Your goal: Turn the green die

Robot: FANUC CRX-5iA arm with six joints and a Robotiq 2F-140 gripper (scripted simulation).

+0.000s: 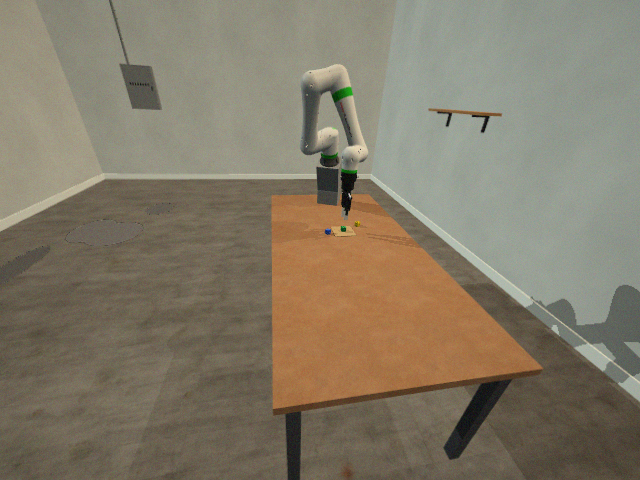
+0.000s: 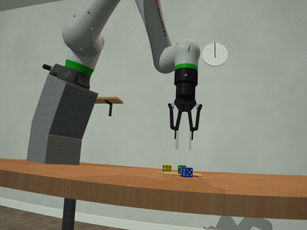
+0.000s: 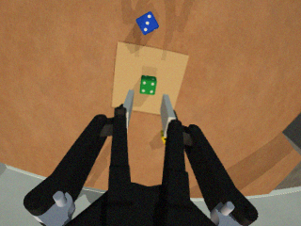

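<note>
The green die lies 110 mm below my hand. Also, from my hand: blue die: 30 mm ahead, 110 mm to the right, 110 mm below; then yellow die: 80 mm behind, 120 mm to the left, 110 mm below; then tan mat: 130 mm below.
</note>
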